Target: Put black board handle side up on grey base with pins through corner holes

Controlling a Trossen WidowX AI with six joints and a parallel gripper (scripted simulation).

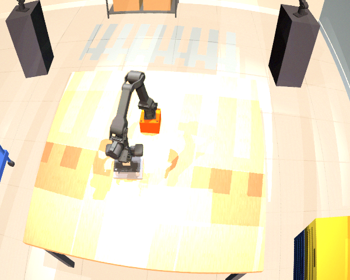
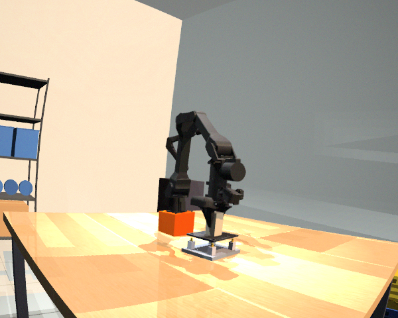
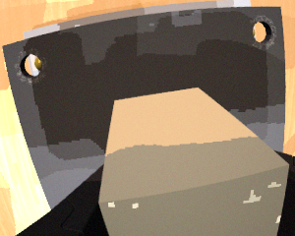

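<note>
Right now my gripper tip is 8 cm above the grey base. From my gripper tip the other things lie so: black board: 1 cm below.
</note>
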